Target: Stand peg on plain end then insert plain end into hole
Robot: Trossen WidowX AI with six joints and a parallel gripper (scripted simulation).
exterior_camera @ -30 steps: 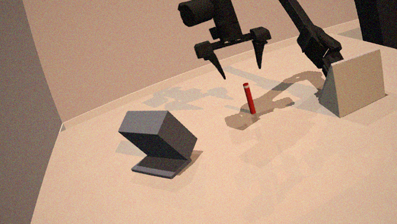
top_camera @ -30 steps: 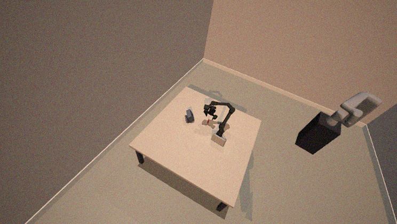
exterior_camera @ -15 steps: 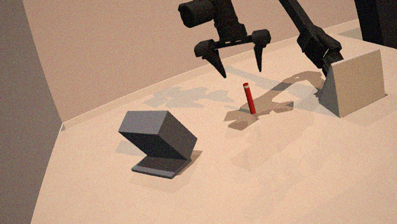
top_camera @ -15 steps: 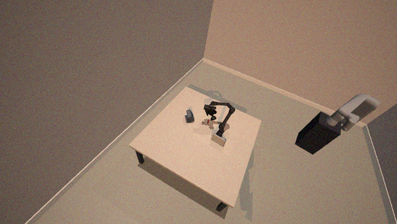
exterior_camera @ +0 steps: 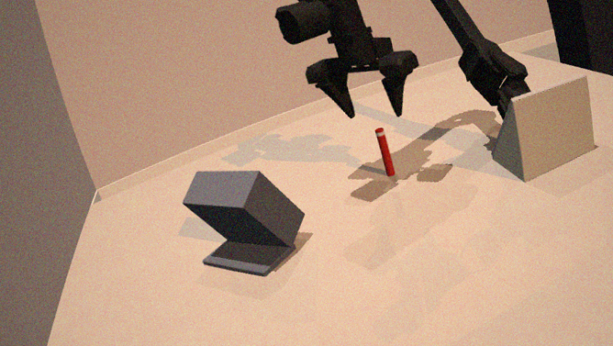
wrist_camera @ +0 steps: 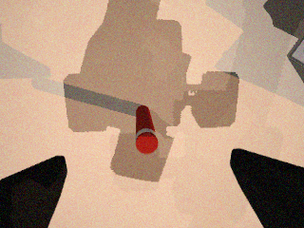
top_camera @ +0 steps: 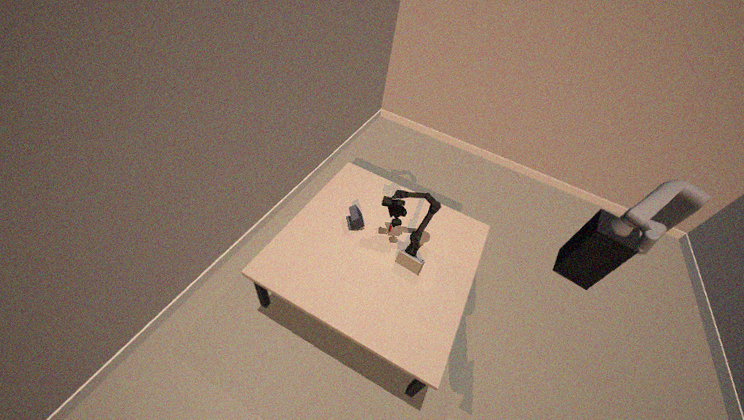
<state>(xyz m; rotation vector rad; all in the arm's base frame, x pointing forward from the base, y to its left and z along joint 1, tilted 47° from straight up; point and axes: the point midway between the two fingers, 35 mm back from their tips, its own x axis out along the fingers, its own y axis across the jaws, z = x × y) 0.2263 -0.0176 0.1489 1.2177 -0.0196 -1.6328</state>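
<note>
Now: the red peg 50 mm below my gripper tip. From my gripper tip the other things lie so: grey sloped panel (230 mm ahead, 110 mm to the left, 30 mm below); panel foot plate (250 mm ahead, 130 mm to the left, 100 mm below).
</note>
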